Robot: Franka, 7 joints.
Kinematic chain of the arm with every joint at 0, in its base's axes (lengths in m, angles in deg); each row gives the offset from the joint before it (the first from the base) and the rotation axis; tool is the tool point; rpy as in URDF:
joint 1: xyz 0 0 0.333 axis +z
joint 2: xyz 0 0 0 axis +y
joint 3: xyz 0 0 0.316 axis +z
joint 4: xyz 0.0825 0 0 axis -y
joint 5: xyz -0.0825 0 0.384 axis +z
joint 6: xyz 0 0 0 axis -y
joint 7: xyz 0.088 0 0 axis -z
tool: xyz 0 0 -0.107 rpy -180 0 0
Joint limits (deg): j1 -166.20..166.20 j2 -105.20..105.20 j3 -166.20..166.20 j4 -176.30..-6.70 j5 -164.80..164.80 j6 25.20..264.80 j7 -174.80..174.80
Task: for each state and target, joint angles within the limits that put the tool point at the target. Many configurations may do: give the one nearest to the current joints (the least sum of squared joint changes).
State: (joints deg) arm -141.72 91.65 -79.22 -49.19 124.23 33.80 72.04
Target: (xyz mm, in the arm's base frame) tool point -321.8 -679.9 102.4
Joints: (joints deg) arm -105.53 96.43 -71.26 -33.43 133.39 65.51 72.04
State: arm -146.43 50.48 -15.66 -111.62 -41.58 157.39 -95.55
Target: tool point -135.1 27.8 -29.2
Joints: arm -147.58 53.90 -17.06 -158.25 -42.66 147.48 -95.55
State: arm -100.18 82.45 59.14 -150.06 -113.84 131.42 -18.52
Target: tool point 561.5 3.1 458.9
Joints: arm -82.63 73.72 101.02 -123.22 -114.52 137.44 -18.52
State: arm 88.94 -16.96 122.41 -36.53 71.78 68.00 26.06
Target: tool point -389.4 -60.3 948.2
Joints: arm 70.96 2.26 103.50 -49.86 65.10 66.04 26.06
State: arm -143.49 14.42 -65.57 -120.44 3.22 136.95 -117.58
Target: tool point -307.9 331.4 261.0
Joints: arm -150.32 11.97 -75.40 -140.13 2.50 127.94 -117.58
